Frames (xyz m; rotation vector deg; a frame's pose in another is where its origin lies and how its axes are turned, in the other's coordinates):
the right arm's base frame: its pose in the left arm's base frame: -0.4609 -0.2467 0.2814 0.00 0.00 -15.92
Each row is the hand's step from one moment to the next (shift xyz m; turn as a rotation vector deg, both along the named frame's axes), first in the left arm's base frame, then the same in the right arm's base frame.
Working: the left arm's base frame: its pose in the right arm's base frame: 0.3756 0.3637 -0.2814 0.00 0.00 15.92

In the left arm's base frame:
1: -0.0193 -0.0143 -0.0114 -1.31 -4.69 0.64
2: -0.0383 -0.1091 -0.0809 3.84 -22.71 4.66
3: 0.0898 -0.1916 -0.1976 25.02 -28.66 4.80
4: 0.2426 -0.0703 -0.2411 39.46 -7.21 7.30
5: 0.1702 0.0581 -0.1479 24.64 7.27 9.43
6: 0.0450 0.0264 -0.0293 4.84 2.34 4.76
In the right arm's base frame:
1: -0.0146 -0.0190 -0.0114 0.03 -4.87 0.64
2: -0.0069 -0.1154 -0.0809 9.92 -20.79 4.66
3: 0.1389 -0.1596 -0.1976 31.92 -20.70 4.80
4: 0.2526 -0.0011 -0.2411 39.92 3.89 7.30
5: 0.1477 0.1026 -0.1479 21.70 13.75 9.43
6: 0.0360 0.0377 -0.0293 4.01 3.58 4.76

